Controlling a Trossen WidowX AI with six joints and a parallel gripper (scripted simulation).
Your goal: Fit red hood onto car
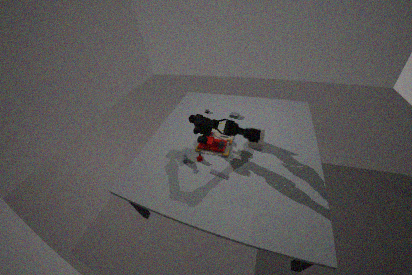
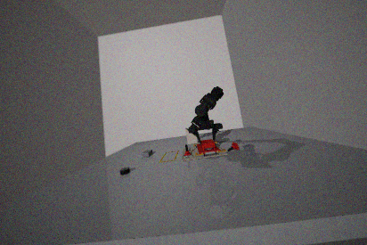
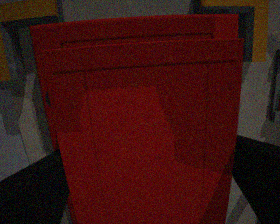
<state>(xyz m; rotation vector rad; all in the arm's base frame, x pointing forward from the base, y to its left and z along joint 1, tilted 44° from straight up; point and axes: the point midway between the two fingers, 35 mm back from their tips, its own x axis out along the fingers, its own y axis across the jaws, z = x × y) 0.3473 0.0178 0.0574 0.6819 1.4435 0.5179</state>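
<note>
The red hood is right at my gripper tip. Round my gripper tip: jig 5 cm behind, 4 cm below, 2 cm to the right.
</note>
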